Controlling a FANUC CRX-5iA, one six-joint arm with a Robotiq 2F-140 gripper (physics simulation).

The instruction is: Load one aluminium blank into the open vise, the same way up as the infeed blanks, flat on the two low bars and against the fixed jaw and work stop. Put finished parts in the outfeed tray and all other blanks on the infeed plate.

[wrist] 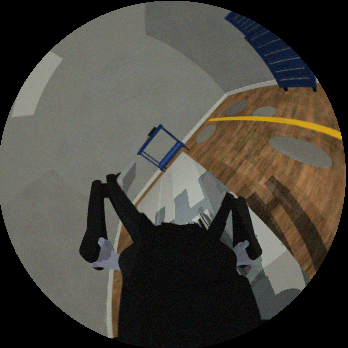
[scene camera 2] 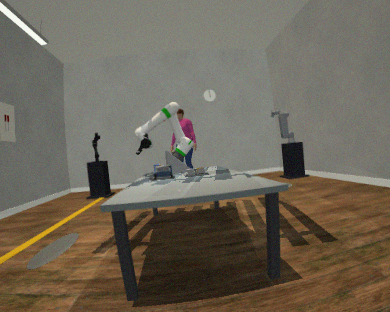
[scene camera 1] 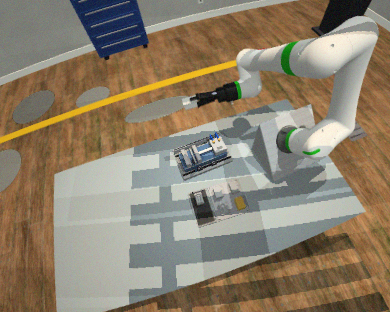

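Seen in the pictures: gripper, between the fingertips: (wrist: 170, 173) (scene camera 2: 139, 144) (scene camera 1: 183, 104); arm's base, origin of its link: (scene camera 2: 176, 158) (scene camera 1: 288, 139).
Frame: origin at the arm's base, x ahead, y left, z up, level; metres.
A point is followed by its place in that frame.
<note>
My gripper (scene camera 1: 191, 102) (scene camera 2: 139, 152) (wrist: 170, 173) @(x 0.485, y -0.282, z 0.153 m) is open with nothing between its fingers, high beyond the table's far edge and away from the vise. The blue and grey vise (scene camera 1: 204, 156) @(x 0.446, y -0.091, z -0.086 m) (scene camera 2: 163, 172) @(x 0.580, y -0.098, z -0.093 m) stands on the table; whether a blank lies between its jaws is too small to tell. Nearer the front in scene camera 1 is the pale infeed plate (scene camera 1: 223, 217) @(x 0.453, y 0.252, z -0.138 m) with several grey blanks and a yellow block (scene camera 1: 240, 203) @(x 0.351, y 0.218, z -0.102 m). The black outfeed tray (scene camera 1: 204, 215) @(x 0.543, y 0.213, z -0.140 m) adjoins its left side, with a light grey part (scene camera 1: 198, 198) @(x 0.547, y 0.122, z -0.119 m) at its far end.
The arm's slanted grey base mount (scene camera 1: 272, 150) @(x 0.104, y 0.028, z -0.016 m) stands on the table (scene camera 1: 95, 220) @(x 1.135, y 0.070, z -0.146 m) (scene camera 2: 200, 192) @(x 1.317, y 0.127, z -0.146 m) right of the vise. A blue drawer cabinet (scene camera 1: 112, 30) (wrist: 280, 55) stands on the floor beyond. A blue cart (wrist: 171, 156) stands past the table's end. A person in pink (scene camera 2: 187, 131) stands behind the arm.
</note>
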